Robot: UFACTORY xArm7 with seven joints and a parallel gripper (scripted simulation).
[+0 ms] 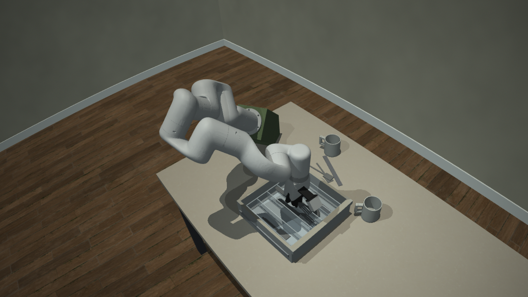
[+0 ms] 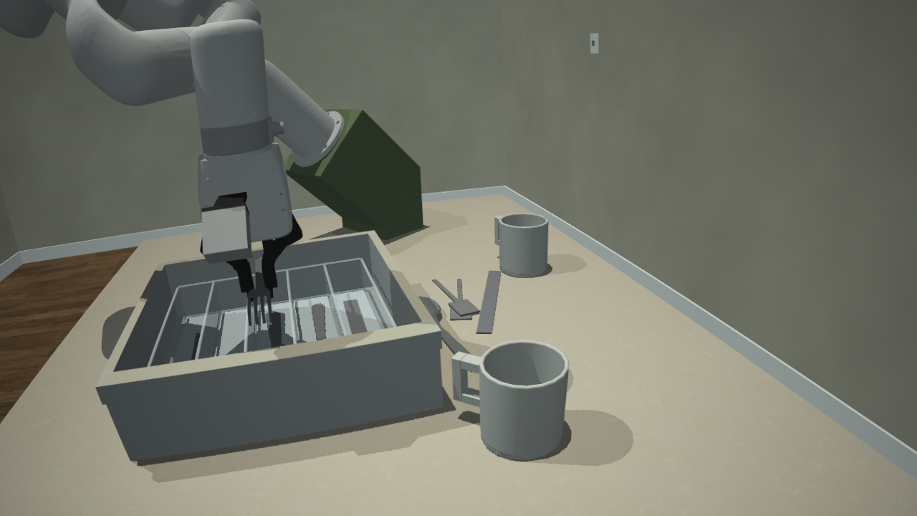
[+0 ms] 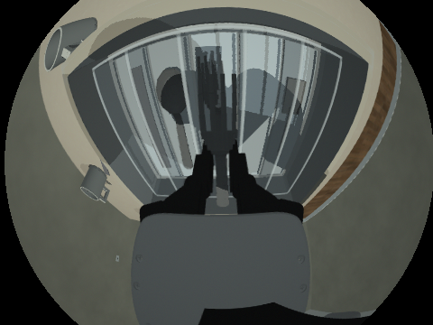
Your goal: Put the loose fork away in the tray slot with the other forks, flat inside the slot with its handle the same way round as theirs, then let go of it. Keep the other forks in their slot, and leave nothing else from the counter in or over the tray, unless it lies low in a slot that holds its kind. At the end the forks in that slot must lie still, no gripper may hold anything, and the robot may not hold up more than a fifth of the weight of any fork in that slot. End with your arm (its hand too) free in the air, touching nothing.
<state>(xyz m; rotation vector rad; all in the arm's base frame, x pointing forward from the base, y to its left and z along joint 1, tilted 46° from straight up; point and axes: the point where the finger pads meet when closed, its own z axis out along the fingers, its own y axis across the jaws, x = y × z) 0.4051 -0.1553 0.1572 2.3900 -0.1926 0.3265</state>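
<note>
My hand is 7 cm above the grey cutlery tray, 2 cm past it and 1 cm to the right of it.
</note>
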